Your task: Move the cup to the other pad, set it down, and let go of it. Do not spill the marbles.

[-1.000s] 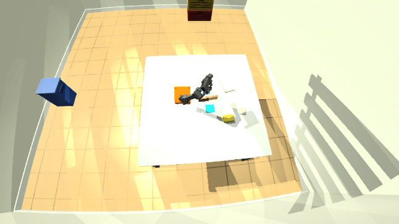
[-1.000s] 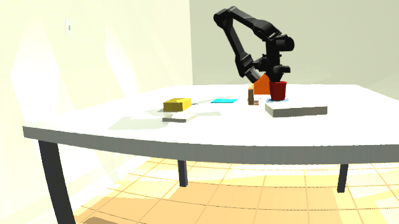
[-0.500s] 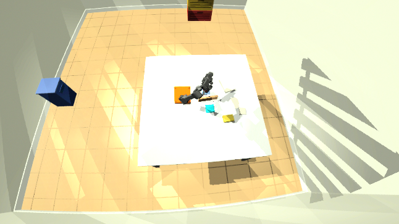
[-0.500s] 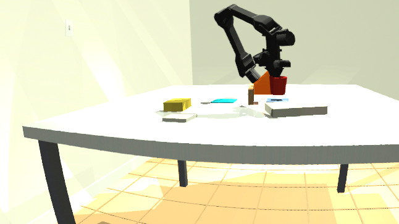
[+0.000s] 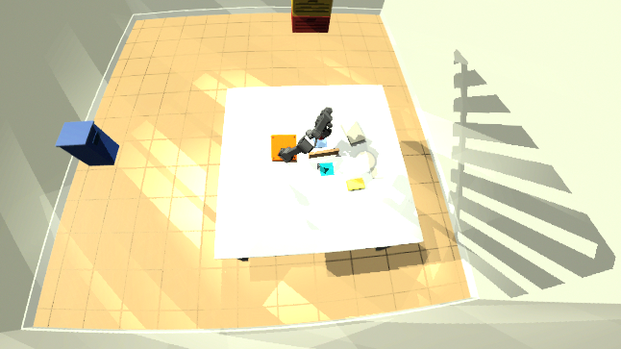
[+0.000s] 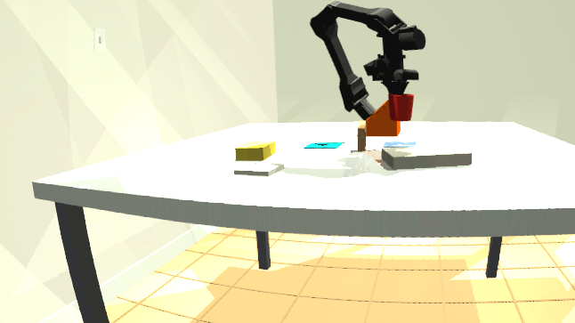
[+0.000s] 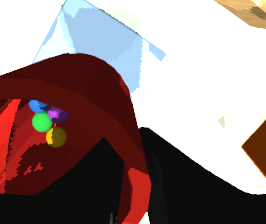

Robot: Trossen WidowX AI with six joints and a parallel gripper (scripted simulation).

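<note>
Right now the cyan pad is 200 mm to the right of my gripper tip, 110 mm below it and 80 mm ahead of it. Round my gripper tip: red cup: 20 mm to the left, 20 mm ahead; then wooden block: 90 mm to the right, 90 mm below, 50 mm ahead; then light blue pad: 110 mm below, 20 mm to the left, 20 mm ahead.
</note>
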